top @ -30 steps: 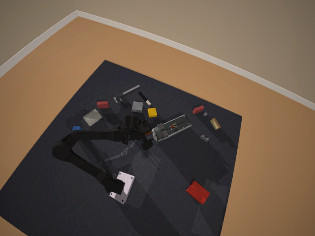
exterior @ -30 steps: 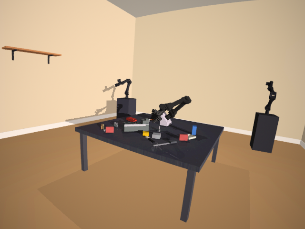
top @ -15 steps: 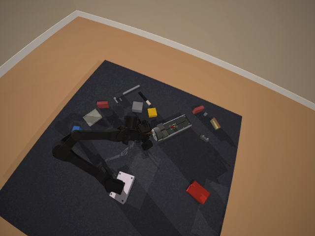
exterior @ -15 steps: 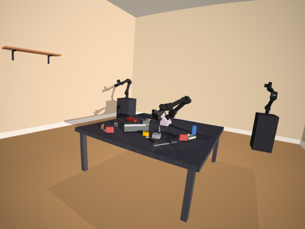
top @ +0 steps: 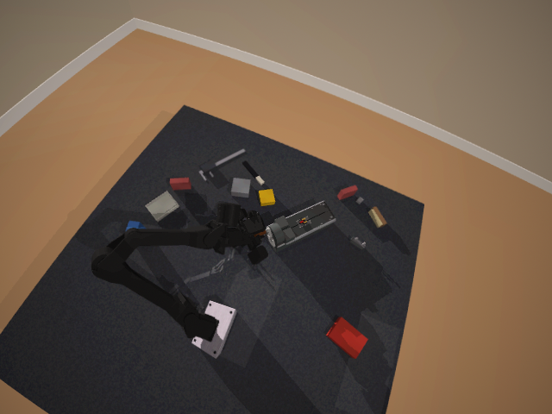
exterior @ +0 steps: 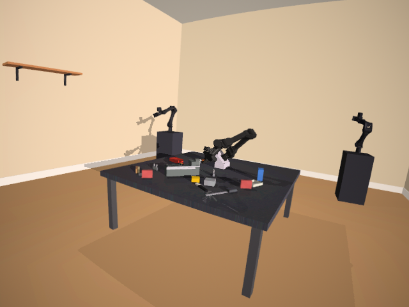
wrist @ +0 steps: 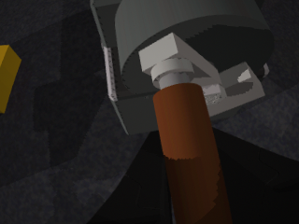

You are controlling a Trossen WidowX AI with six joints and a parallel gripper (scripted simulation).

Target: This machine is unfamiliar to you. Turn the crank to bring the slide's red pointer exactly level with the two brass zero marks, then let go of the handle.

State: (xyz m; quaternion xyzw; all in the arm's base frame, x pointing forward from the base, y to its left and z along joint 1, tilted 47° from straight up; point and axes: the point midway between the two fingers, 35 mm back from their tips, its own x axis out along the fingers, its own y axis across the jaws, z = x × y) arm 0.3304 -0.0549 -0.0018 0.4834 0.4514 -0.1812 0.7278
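Right now my gripper tip is 120 mm to the left of the red pointer, 100 mm short of it and 10 mm above it. Round my gripper tip: grey block: 190 mm ahead, 160 mm to the left, 70 mm below; yellow block: 190 mm ahead, 80 mm below, 40 mm to the left; brown crank handle: 20 mm above, 10 mm to the left, 10 mm behind.
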